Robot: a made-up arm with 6 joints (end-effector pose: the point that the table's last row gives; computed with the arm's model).
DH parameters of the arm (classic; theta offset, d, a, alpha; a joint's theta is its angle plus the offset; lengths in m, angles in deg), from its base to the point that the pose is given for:
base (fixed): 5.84 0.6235 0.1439 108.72
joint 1: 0 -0.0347 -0.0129 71.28
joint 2: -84.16 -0.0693 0.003 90
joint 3: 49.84 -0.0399 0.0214 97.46
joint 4: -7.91 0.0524 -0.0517 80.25
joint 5: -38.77 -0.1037 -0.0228 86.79
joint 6: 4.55 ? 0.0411 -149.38
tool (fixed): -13.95 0.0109 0 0
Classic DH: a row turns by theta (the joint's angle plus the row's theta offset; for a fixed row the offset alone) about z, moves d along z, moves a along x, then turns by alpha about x.
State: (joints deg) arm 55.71 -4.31 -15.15 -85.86 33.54 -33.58
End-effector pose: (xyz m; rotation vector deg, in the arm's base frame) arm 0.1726 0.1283 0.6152 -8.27 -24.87 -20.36
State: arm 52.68 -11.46 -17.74 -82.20 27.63 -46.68
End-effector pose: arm 0.1512 0.1419 0.5923 -12.69 -9.32 -1.06
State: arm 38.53 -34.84 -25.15 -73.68 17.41 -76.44
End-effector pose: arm 0.0532 0.1253 0.5571 -28.05 33.72 51.74
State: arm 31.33 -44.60 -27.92 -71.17 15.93 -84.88
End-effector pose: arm 0.0177 0.0968 0.5652 -33.98 48.75 71.40
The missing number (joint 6, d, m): 0.0864
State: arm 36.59 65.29 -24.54 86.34 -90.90 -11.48
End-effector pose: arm 0.0080 -0.1098 0.7444 -82.09 80.36 1.19
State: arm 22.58 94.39 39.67 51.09 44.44 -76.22
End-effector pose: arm 0.0359 0.0741 0.7725 72.57 58.01 80.84
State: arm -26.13 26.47 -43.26 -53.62 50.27 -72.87
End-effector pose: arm 0.1167 0.1653 0.6598 16.12 51.52 59.13
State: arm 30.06 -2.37 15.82 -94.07 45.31 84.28
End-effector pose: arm 0.1156 0.0638 0.6063 -16.65 -109.46 -90.32
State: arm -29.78 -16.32 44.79 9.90 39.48 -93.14
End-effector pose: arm 0.1269 -0.0056 0.7847 32.67 -121.53 -75.36
